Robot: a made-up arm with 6 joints.
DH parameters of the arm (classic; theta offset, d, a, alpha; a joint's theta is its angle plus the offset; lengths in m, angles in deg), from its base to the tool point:
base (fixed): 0 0.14 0 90
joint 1: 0 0.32 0.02 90
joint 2: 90 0.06 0.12 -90
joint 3: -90 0 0.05 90
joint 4: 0 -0.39 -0.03 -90
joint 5: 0 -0.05 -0.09 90
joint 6: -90 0.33 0.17 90
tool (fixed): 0 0.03 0 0
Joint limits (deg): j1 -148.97..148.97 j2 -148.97..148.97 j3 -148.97..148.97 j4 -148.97..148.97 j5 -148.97..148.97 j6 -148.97..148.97
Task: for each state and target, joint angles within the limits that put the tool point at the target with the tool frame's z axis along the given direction. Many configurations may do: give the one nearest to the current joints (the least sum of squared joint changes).
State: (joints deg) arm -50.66 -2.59 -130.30 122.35 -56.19 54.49
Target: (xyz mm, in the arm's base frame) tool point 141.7 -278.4 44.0 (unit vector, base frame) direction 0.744 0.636 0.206
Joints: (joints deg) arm -58.77 2.65 -148.97 96.06 -31.10 70.83
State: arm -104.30 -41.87 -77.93 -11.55 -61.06 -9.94
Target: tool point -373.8 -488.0 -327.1 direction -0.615 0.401 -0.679
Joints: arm -71.18 -28.30 -110.97 -3.02 -81.26 36.06
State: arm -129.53 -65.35 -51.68 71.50 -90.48 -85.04
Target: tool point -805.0 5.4 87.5 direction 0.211 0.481 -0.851
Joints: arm -117.65 -92.56 -44.46 116.89 -89.75 -85.67
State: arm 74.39 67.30 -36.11 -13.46 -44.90 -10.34
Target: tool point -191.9 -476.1 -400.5 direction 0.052 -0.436 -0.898
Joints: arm 65.80 100.80 -36.43 9.54 -77.69 33.80
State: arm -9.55 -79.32 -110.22 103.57 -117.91 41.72
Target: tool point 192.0 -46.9 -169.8 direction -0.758 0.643 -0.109
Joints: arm -3.12 -51.57 -88.29 89.67 -75.45 82.84
